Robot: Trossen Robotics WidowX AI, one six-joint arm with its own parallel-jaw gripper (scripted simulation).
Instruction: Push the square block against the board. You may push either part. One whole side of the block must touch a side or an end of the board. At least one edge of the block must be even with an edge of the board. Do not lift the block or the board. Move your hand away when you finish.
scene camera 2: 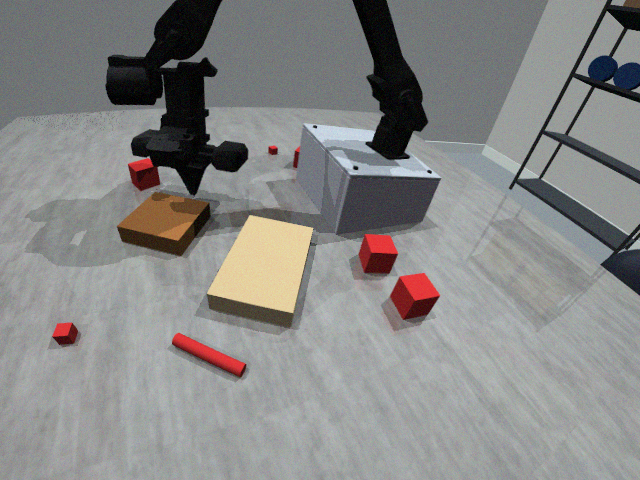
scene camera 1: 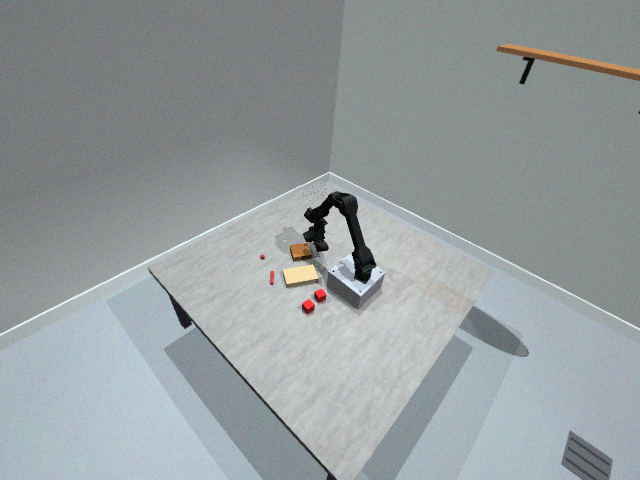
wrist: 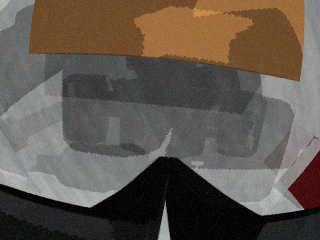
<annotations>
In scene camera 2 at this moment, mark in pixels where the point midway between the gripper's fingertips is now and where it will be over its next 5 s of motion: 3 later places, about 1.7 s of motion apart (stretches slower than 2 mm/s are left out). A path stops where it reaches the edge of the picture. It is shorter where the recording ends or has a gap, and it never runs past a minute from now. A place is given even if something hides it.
The gripper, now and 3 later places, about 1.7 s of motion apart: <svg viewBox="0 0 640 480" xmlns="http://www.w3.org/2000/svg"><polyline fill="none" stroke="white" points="193,194 137,172 135,218 161,222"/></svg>
</annotations>
